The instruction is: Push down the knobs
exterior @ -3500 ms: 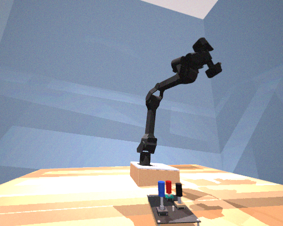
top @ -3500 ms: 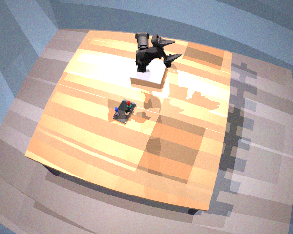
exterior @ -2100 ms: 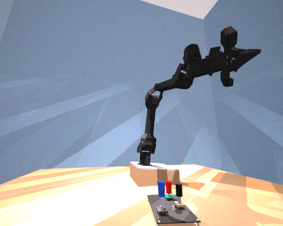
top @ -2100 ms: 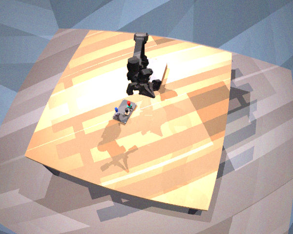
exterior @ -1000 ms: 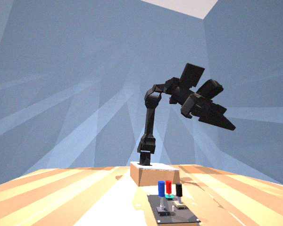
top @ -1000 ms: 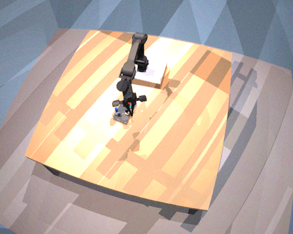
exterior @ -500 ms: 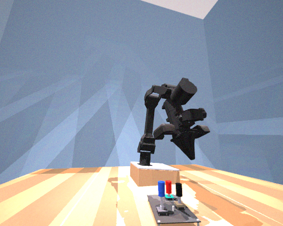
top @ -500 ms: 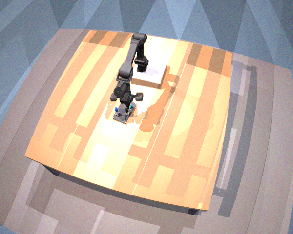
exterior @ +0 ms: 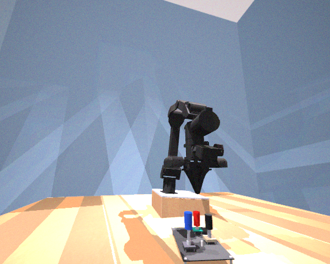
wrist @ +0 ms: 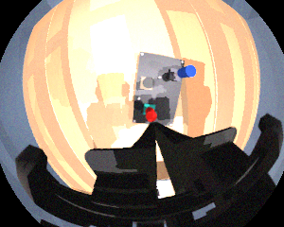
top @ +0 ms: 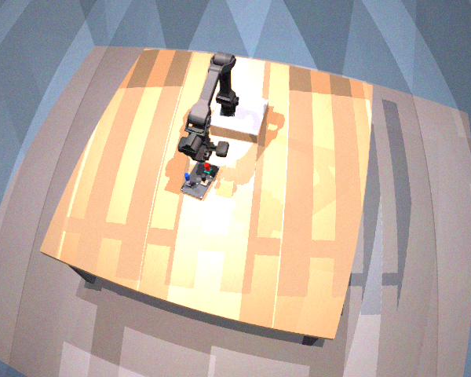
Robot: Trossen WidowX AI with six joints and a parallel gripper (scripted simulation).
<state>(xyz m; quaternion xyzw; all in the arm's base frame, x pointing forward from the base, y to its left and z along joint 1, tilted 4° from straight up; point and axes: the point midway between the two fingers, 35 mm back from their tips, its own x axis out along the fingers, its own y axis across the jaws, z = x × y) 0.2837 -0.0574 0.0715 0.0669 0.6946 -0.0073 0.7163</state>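
Right now my gripper tip is 6 cm above the red knob and 1 cm past it. From my gripper tip the other things lie so: blue knob 7 cm to the right, 6 cm ahead, 4 cm below.
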